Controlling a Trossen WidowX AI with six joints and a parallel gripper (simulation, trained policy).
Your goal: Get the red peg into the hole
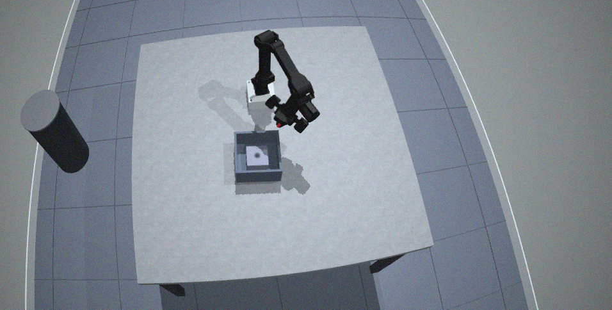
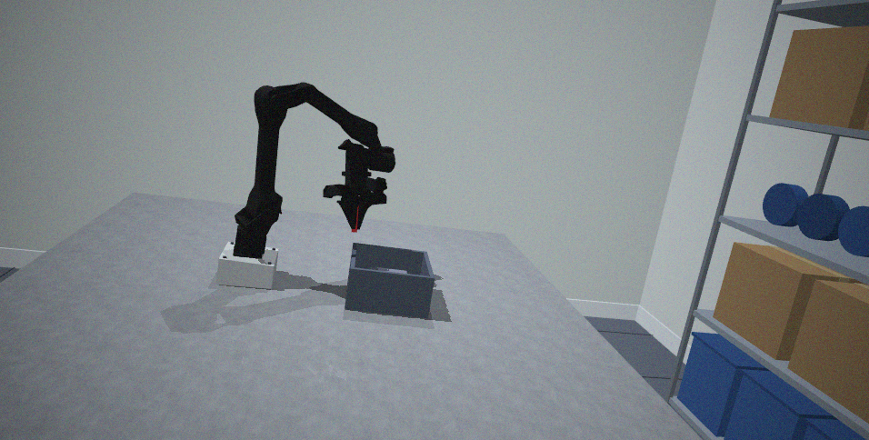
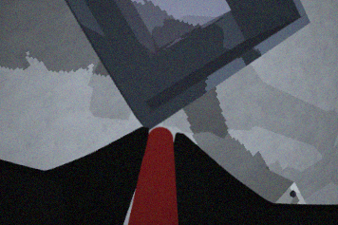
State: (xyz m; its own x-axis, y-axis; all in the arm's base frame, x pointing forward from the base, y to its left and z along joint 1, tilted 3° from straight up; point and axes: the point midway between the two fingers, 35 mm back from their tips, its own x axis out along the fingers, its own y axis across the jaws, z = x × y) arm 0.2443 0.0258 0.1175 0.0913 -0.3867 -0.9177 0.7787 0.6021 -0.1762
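Right now my gripper tip is 8 cm short of the grey plate, 11 cm to the left of it and 9 cm above it. Also, from my gripper tip: grey box 8 cm ahead, 11 cm to the right, 11 cm below; red peg 1 cm to the left, 3 cm above.
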